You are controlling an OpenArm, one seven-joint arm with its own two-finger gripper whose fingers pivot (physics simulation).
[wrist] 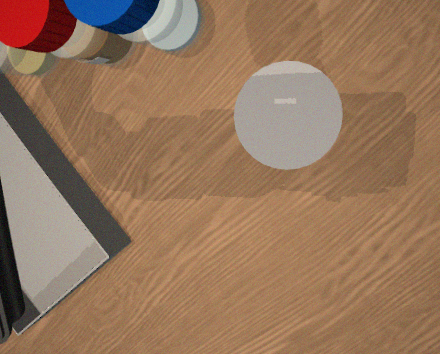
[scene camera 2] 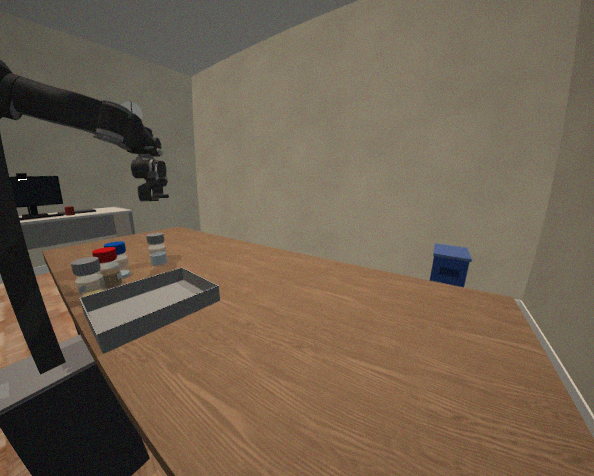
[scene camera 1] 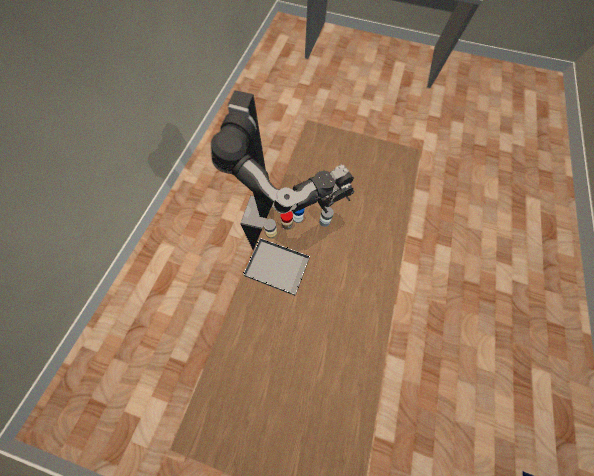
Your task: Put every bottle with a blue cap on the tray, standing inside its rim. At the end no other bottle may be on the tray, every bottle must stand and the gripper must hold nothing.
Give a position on a grey tray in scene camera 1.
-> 282,268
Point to a grey tray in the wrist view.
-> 63,233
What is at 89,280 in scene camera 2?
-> A grey-capped bottle.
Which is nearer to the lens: the red-capped bottle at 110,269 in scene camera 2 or the grey tray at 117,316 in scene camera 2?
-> The grey tray.
